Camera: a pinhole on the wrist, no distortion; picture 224 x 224 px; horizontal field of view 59.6 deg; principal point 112.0 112.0 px. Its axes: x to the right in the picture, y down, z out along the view. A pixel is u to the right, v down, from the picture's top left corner.
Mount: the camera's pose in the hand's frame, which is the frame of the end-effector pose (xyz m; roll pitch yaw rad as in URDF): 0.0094 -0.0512 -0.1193 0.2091 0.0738 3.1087
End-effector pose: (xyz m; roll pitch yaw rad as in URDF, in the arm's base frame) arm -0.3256 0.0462 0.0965 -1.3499 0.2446 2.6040
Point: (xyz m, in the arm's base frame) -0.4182 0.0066 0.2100
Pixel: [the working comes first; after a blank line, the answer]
In the camera's frame: -0.0389 0.0970 0.2082

75.4 203.2
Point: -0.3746 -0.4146 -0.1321
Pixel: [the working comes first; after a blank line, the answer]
In the camera's frame: 0.1202 -0.2921 0.5540

154.5 8.9
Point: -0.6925 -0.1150 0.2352
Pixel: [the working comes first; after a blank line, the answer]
In the camera's frame: -0.2195 0.1527 0.4426

15.0 179.5
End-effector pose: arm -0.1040 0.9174 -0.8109 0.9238 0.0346 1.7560
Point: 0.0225 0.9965 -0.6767
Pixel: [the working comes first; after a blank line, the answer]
In the camera's frame: -0.0608 -0.0116 0.3178

74.6 104.9
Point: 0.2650 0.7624 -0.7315
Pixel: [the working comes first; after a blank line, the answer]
In the camera's frame: 0.1969 0.1907 0.4143

204.9 202.0
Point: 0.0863 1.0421 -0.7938
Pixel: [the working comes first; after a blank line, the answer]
In the camera's frame: -0.1012 0.1162 0.2742

39.8 194.9
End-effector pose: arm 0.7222 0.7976 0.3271 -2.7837 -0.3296 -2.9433
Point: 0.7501 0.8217 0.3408
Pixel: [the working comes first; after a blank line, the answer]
In the camera's frame: 0.0305 -0.0381 0.1037

169.4 40.2
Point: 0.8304 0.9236 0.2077
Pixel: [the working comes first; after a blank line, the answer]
In the camera's frame: 0.1659 -0.1286 0.1932

outside the picture
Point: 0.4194 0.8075 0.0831
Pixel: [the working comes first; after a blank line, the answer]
In the camera's frame: -0.2120 -0.1513 0.4268

14.8 42.7
